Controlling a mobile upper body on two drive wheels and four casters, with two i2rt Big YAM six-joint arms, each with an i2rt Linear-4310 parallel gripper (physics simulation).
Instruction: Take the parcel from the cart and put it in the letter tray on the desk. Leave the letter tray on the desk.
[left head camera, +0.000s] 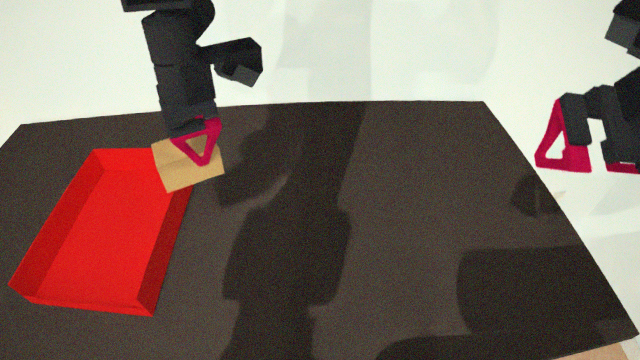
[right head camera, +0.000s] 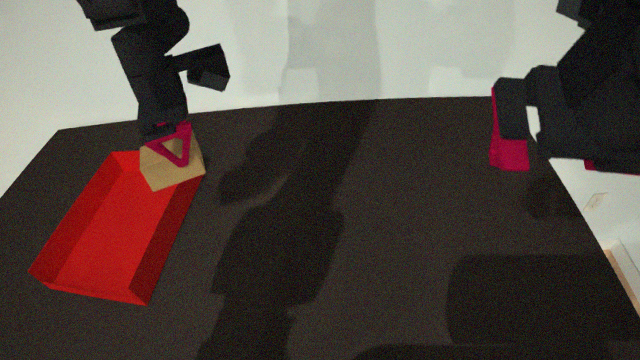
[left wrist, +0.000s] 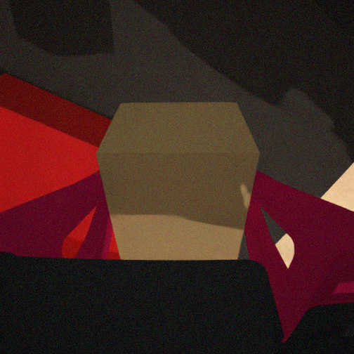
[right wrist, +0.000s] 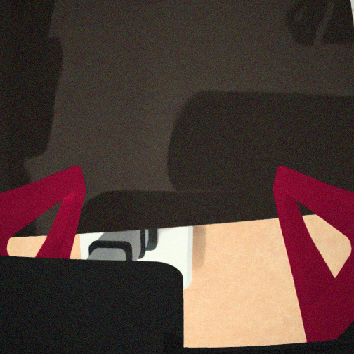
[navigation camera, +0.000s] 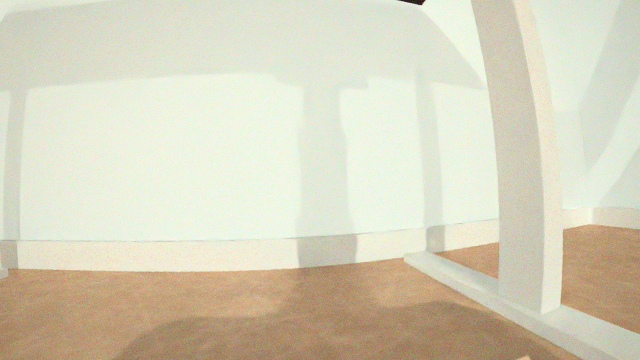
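Note:
The tan box-shaped parcel is between the fingers of my left gripper, which is shut on it. In both head views the parcel overlaps the far right corner of the red letter tray; its height above the tray is hard to tell. The tray lies on the dark desk, towards its left side. My right gripper is open and empty, near the desk's right edge. The cart does not show.
A white desk leg with a long foot stands on the tan floor in the navigation view. A pale wall is behind the desk. My white base is close to the desk's near edge in the right wrist view.

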